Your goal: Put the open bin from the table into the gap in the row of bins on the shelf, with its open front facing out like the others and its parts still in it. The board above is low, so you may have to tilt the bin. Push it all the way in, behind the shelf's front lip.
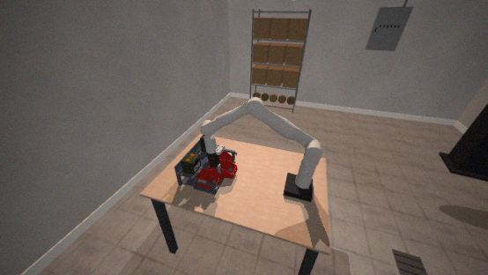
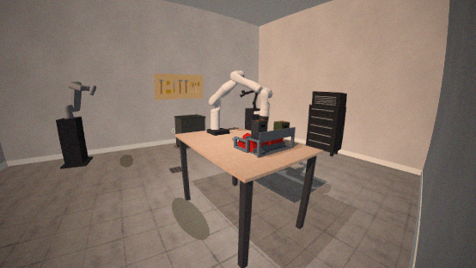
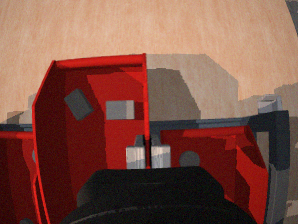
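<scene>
The blue-grey shelf is 11 cm ahead of my hand, 7 cm below it and 3 cm to the right of it.
</scene>
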